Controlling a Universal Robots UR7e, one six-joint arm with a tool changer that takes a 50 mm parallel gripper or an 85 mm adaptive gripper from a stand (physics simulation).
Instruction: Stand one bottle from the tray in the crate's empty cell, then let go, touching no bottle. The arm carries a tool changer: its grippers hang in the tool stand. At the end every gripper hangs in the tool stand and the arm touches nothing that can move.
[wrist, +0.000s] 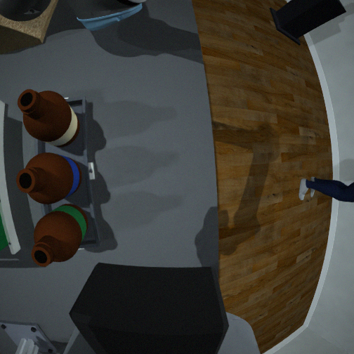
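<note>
Three brown bottles stand in a row in a dark low-walled tray (88, 125) at the left: one with a cream band (49, 117), one with a blue band (52, 177), one with a green band (61, 232). At the left edge, part of a light-walled container (9, 220) shows with something green inside; whether it is the crate, and its cells, cannot be told. The black block-like body of my gripper (150, 307) fills the bottom middle, apart from the bottles in the picture. Its fingertips do not show, so whether it is open or shut cannot be told.
A grey plate with screws (30, 334) and a pale ribbed part (26, 346) are at the bottom left, perhaps of the tool stand. A tan block (30, 27) and a blue arm cap (110, 17) are at the top left. A person's legs (332, 189) show beyond the table edge.
</note>
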